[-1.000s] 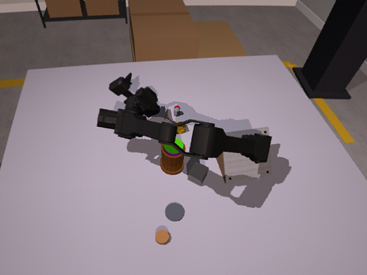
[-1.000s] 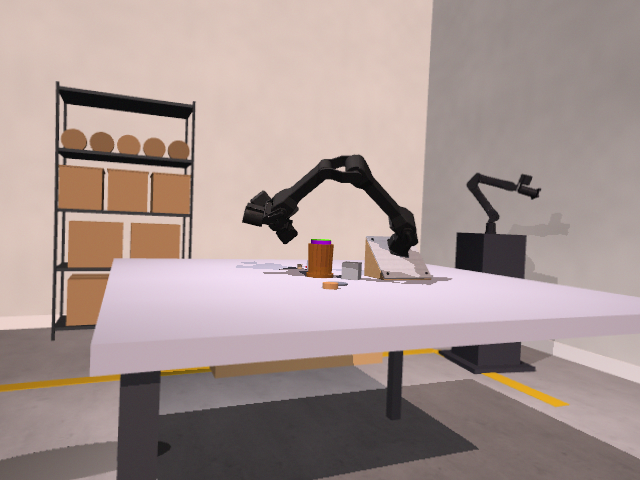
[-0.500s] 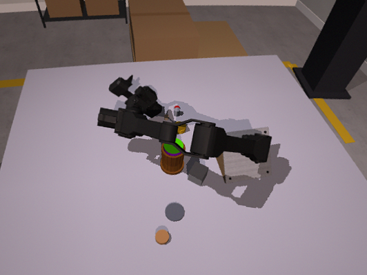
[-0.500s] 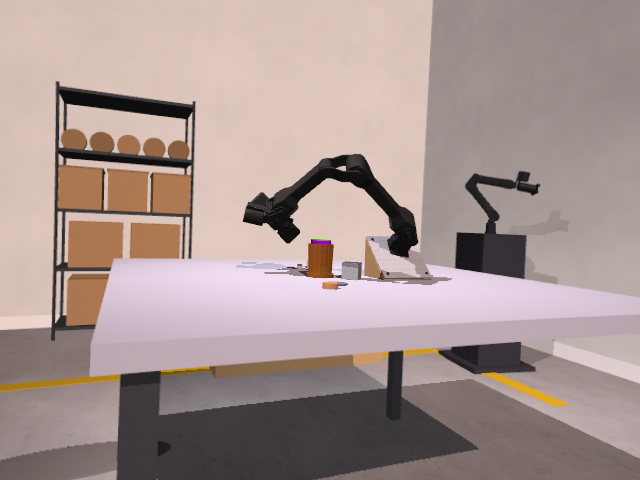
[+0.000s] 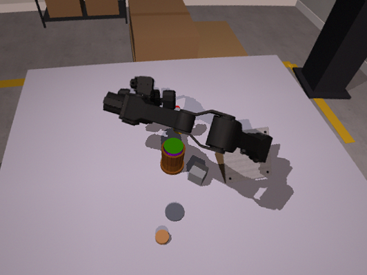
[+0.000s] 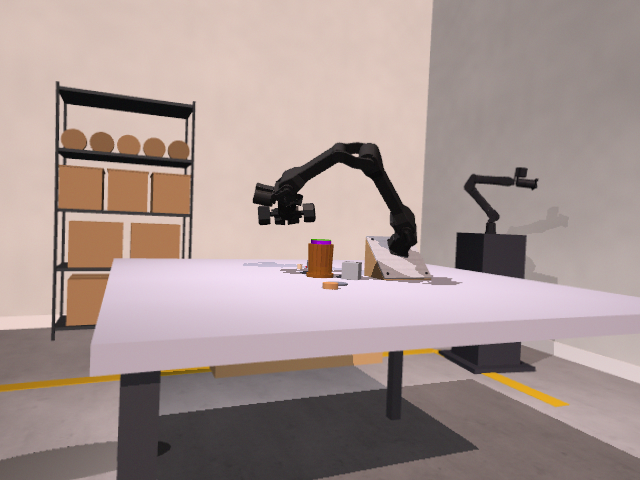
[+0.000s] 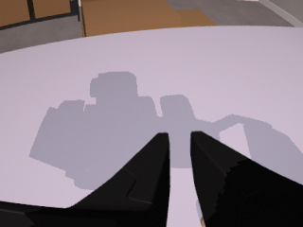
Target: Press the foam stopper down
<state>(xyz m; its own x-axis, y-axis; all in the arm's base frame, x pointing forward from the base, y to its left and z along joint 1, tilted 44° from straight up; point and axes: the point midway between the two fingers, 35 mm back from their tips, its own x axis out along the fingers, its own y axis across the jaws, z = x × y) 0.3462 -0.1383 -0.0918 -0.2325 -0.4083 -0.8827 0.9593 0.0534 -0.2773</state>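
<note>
The bright green foam stopper lies 180 mm to the left of my hand, 80 mm behind it and 70 mm below it. The rest, counted from my hand: orange disc: 430 mm to the left, 160 mm below, 30 mm behind; then grey cube: 230 mm to the left, 160 mm behind, 150 mm below; then dark grey disc: 350 mm to the left, 170 mm below, 70 mm behind.
</note>
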